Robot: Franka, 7 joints.
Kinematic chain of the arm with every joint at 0, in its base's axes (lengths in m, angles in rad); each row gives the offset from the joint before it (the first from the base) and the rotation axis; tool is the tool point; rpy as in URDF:
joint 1: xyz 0 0 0.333 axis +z
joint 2: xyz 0 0 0 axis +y
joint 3: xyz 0 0 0.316 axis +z
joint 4: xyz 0.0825 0 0 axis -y
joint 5: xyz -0.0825 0 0.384 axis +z
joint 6: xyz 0 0 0 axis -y
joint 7: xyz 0.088 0 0 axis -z
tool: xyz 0 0 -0.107 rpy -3.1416 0 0
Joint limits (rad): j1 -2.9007..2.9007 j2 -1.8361..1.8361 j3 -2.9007..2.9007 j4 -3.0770..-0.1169 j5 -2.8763..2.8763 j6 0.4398..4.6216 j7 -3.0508..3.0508
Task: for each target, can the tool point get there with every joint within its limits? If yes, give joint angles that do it. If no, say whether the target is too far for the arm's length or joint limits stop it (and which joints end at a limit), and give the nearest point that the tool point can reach.
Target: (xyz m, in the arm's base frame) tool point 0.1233 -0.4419 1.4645
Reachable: no: too far | nearest point 0.0866 -0.3105 1.1280 | short by 0.363 m
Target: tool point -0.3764 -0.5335 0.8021
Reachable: yes | joints 0.0981 -0.5178 -1.8240 -1.0928 -0.7345 2.3399 0.6669
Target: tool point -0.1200 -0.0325 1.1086
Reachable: yes | joints -1.2009 -0.7587 -0.2647 -1.1716 0.6410 2.2366 1.5187
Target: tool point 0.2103 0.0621 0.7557
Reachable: yes | joints -0.7370 -1.0747 0.3803 -1.9809 0.1236 1.2720 0.5230
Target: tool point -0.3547 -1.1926 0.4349
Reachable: no: too far | nearest point -0.2437 -0.8196 0.4030 | short by 0.391 m
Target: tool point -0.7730 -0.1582 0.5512
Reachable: yes | joints -0.2885 -1.3672 -1.4498 -0.6641 0.4162 1.9386 -0.0791
